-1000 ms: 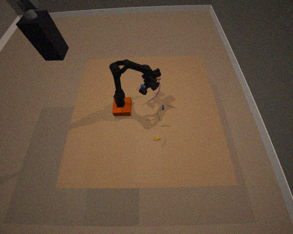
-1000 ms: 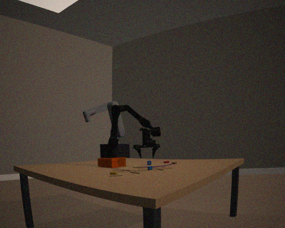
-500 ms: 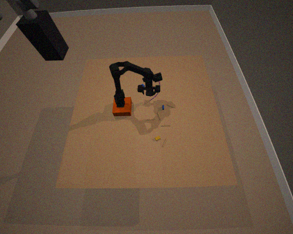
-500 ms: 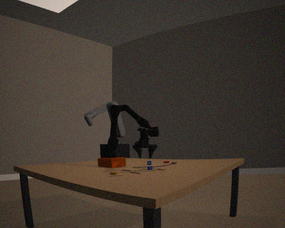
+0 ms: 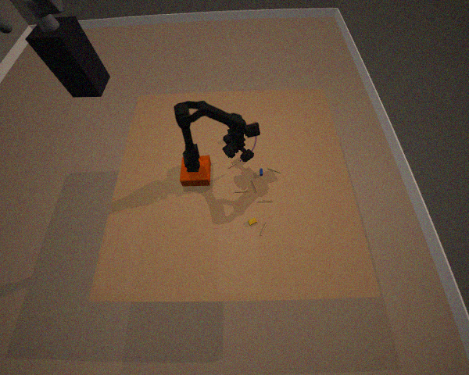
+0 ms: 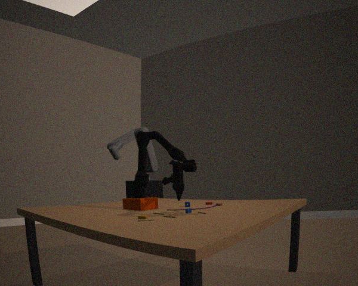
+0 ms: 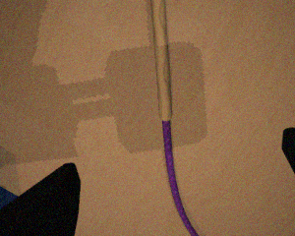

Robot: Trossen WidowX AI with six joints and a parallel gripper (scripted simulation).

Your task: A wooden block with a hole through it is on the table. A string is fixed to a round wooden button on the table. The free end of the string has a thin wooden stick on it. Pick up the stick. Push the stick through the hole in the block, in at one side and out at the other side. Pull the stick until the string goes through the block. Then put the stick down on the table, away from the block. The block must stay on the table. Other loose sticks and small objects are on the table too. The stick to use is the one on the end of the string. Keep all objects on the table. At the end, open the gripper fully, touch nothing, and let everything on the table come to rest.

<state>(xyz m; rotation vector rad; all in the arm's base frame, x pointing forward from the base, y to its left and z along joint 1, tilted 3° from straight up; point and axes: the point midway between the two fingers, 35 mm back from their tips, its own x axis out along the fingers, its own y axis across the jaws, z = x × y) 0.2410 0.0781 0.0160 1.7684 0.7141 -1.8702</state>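
Now: the thin wooden stick 10 mm behind my gripper tip, 10 mm to the right of it and 60 mm below it. Also, from my gripper tip: yellow piece 80 mm ahead, 350 mm to the right, 50 mm below; round wooden button 90 mm ahead, 270 mm to the left, 50 mm below; red piece 10 mm behind, 310 mm to the left, 50 mm below.
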